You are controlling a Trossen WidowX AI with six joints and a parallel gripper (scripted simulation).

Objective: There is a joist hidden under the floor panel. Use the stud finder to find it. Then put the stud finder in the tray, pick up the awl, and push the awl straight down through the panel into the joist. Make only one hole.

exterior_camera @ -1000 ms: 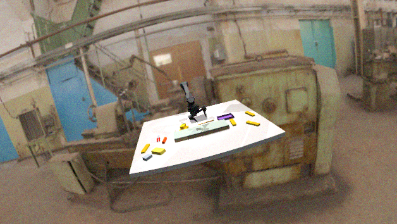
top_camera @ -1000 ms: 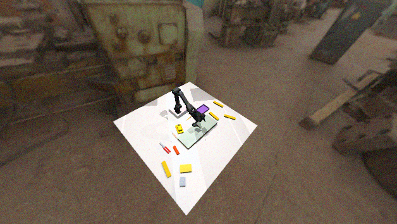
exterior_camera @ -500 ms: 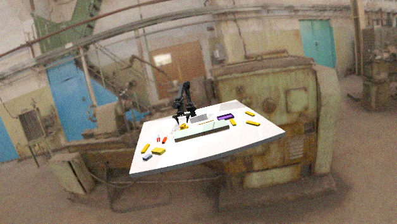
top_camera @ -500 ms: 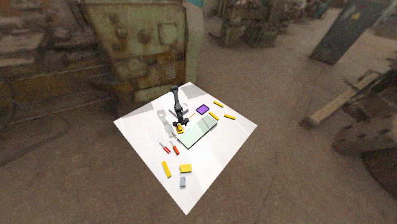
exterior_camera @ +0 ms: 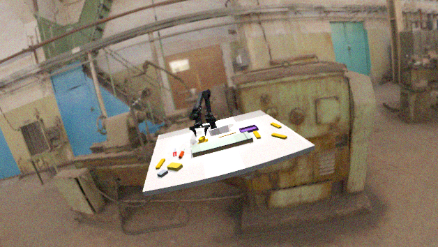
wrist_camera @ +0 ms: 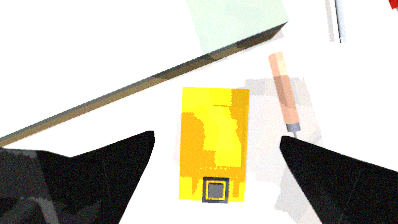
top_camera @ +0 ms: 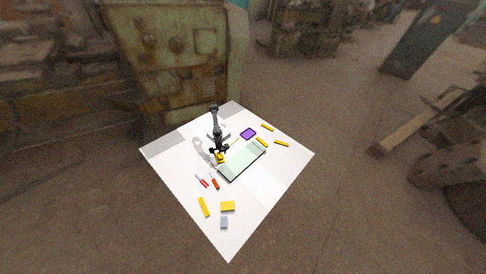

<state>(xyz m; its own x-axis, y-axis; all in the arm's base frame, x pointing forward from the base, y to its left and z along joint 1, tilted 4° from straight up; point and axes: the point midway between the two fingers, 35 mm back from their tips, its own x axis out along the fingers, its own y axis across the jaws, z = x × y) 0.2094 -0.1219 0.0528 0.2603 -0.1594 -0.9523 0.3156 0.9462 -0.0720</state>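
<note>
The yellow stud finder is 3 cm behind my gripper tip, 1 cm to the left of it and 3 cm below it. Round my gripper tip: yellow block: 40 cm ahead, 22 cm to the right, 6 cm below; awl: 1 cm behind, 9 cm to the right, 7 cm below; thin pencil-like stick: 9 cm behind, 24 cm to the left, 7 cm below.
</note>
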